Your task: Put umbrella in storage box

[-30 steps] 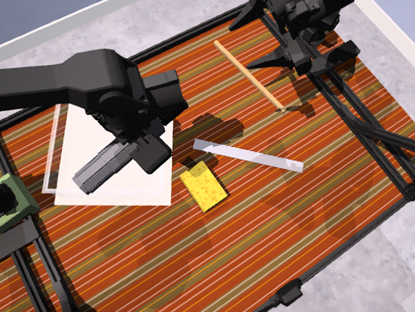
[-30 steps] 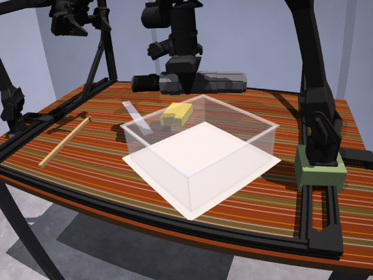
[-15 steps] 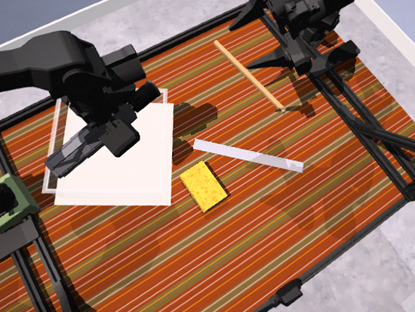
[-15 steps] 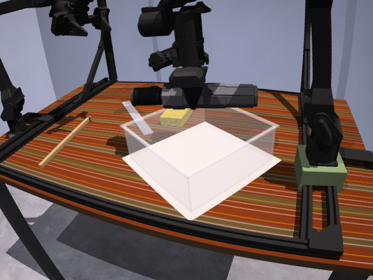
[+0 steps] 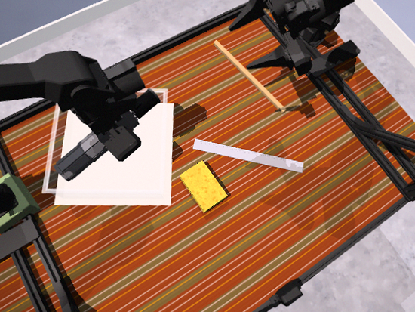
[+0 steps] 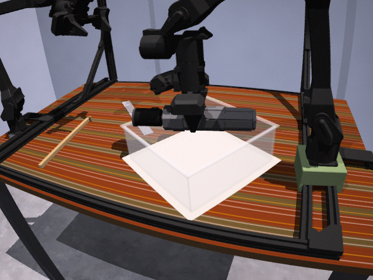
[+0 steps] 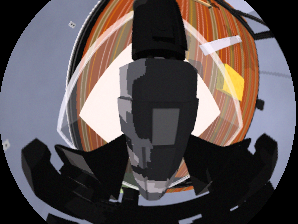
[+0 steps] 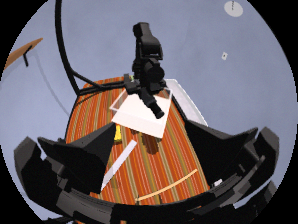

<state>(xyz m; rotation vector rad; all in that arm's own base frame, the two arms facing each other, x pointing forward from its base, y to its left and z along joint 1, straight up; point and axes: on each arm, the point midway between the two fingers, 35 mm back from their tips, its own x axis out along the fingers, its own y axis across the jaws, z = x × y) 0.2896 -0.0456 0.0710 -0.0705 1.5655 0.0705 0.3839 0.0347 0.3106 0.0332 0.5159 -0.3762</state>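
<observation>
Now: left hand 8 cm above the storage box and 1 cm to the right of it. The rest, counted from my left hand: grey ruler (28 cm to the right, 20 cm behind, 13 cm below); folded umbrella (1 cm below); wooden stick (42 cm to the right, 12 cm below).
</observation>
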